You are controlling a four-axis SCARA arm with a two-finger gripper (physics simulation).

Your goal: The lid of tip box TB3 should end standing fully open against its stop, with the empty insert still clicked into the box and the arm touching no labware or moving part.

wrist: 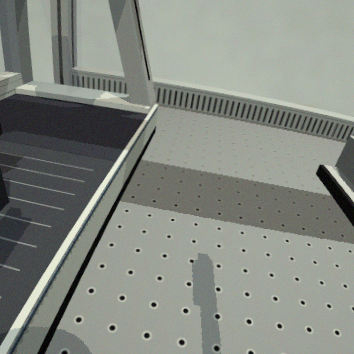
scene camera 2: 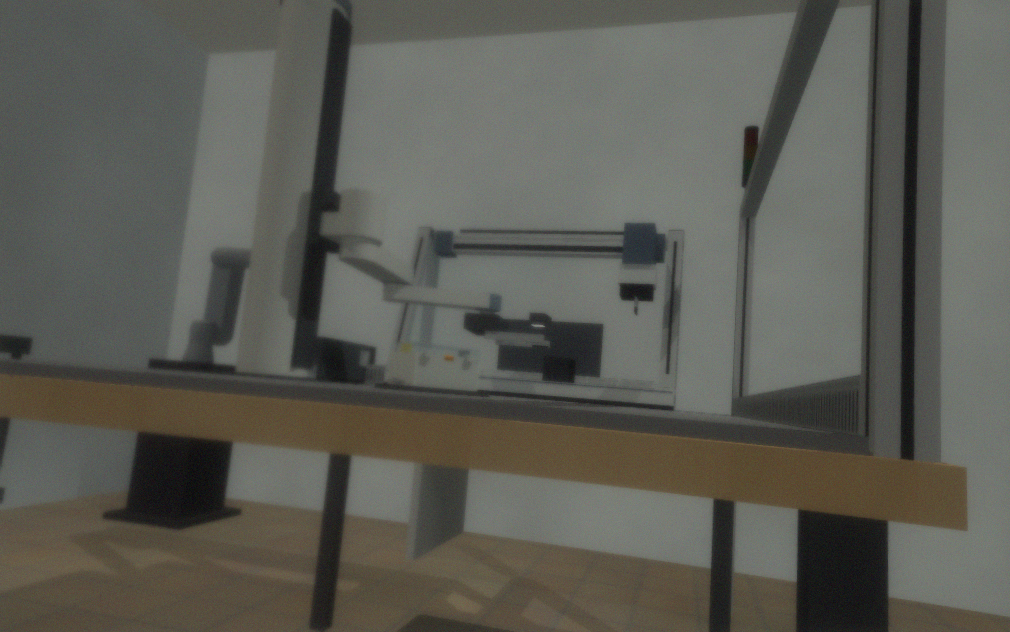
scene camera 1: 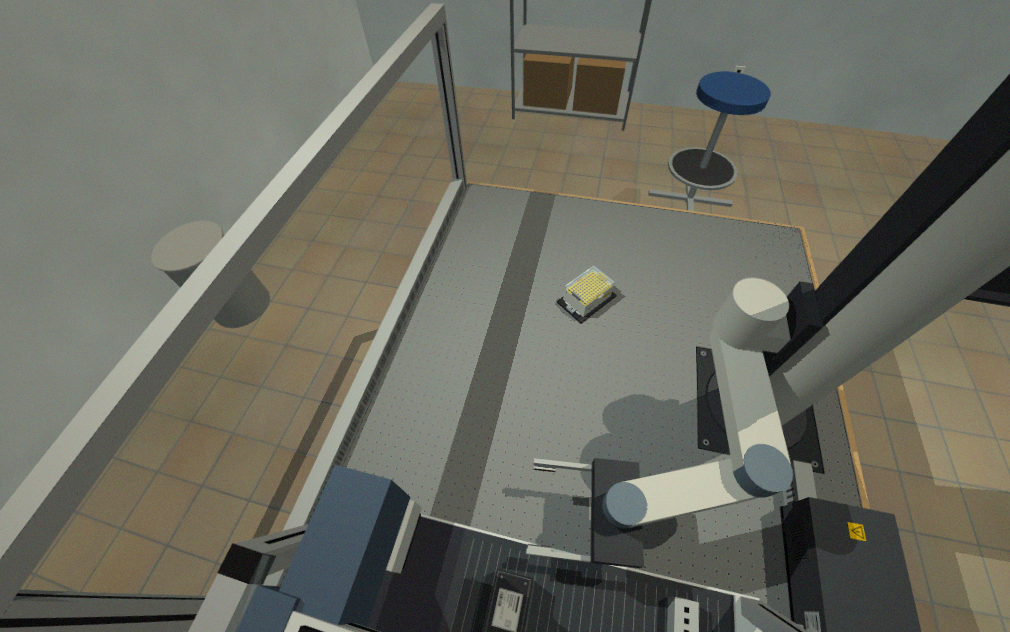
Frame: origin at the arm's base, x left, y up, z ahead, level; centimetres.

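Seen in the pictures: gripper, fingertip midpoint: [wrist: 164, 128] [scene camera 2: 546, 341] [scene camera 1: 530, 504].
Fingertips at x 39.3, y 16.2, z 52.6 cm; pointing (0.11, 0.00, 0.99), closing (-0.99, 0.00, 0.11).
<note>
Pixels of each thing's middle, then the offset from my fingertips to it. "*": a spot on its surface instead. Level surfaces: height alone.
- small tip box, body centre: [scene camera 2: 434, 369] [scene camera 1: 588, 291] dy -11.0, dx -64.3, dz -4.9 cm
- yellow grid, body centre: [scene camera 2: 435, 353] [scene camera 1: 589, 286] dy -8.5, dx -64.3, dz -4.9 cm
- dark base, surface spot: [scene camera 1: 581, 317] * dy -14.1, dx -56.7, dz -4.3 cm
- clear lid, surface spot: [scene camera 1: 595, 272] * dy -7.2, dx -69.0, dz -6.0 cm
- dark ribbed deck, surface height: dy -10.0 cm
- perforated table, surface height: dy -14.9 cm
- black block, surface spot: [scene camera 1: 509, 602] * dy -2.9, dx +17.0, dz +0.3 cm
- white block, surface spot: [scene camera 1: 685, 615] * dy -5.5, dx +11.8, dz -31.9 cm
- blue gantry housing, surface spot: [scene camera 1: 338, 540] * dy +33.9, dx +15.3, dz +20.8 cm
- dark cabinet, surface spot: [scene camera 1: 856, 581] * dy -3.5, dx -0.2, dz -62.9 cm
A small tip box [scene camera 1: 586, 299] [scene camera 2: 435, 369], pale with a yellow grid [scene camera 1: 589, 286] in its top, stands on a dark base [scene camera 1: 581, 317] in the upper middle of the table. A clear lid [scene camera 1: 595, 272] shows low at its top and far edge; its exact angle cannot be told, and no TB3 lettering can be read. Whether the insert is clicked in cannot be told. My gripper [scene camera 1: 531, 507] is open with nothing between its fingers, above the table near the dark deck. It is well apart from the box, its fingers pointing left in scene camera 1. The box does not show in the wrist view.
The dark ribbed deck [scene camera 1: 569, 588] [wrist: 37, 172] has a raised pale edge [wrist: 95, 210] beside the perforated table [scene camera 1: 417, 417] [wrist: 235, 280]. It bears a black block [scene camera 1: 509, 602] and a white block [scene camera 1: 685, 615]. A blue gantry housing [scene camera 1: 338, 540] stands at its left. A dark cabinet [scene camera 1: 856, 581] stands right.
</note>
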